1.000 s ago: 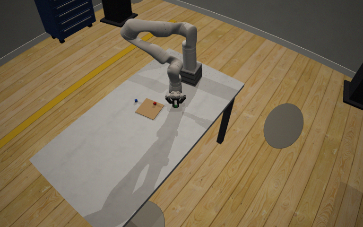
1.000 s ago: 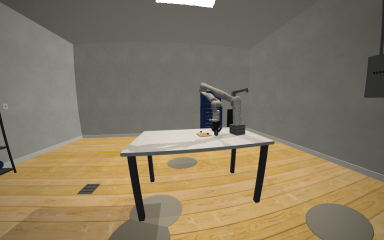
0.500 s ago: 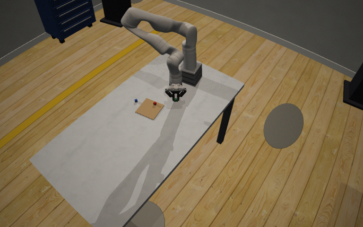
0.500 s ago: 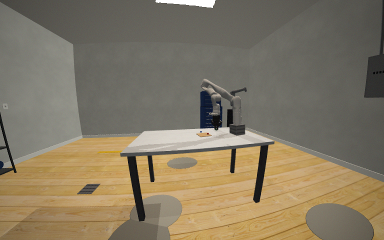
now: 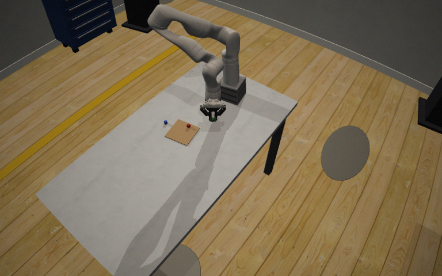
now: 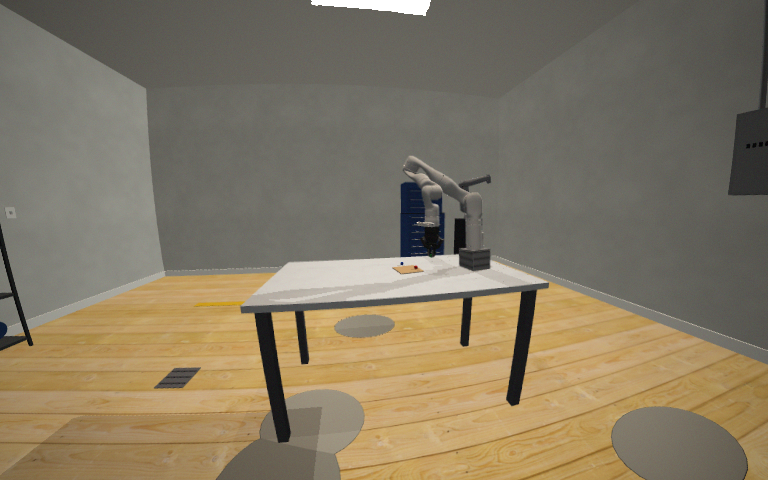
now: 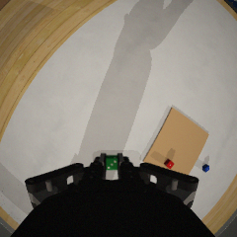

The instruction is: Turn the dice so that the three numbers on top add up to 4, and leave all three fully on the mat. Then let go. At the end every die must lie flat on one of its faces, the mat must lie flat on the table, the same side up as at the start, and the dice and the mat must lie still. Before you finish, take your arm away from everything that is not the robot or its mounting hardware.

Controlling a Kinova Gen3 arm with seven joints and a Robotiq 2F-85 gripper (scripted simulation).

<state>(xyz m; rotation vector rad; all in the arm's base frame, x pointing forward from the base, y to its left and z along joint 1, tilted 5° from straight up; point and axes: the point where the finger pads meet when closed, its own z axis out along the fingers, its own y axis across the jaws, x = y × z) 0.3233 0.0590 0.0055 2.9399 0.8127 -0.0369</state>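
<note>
The red die is 2 cm ahead of my hand, 14 cm to the right of it and 11 cm below it. From my hand the other things lie so: blue die: 6 cm ahead, 27 cm to the right, 11 cm below; then tan mat: 7 cm ahead, 15 cm to the right, 12 cm below; then green die: 1 cm below.
</note>
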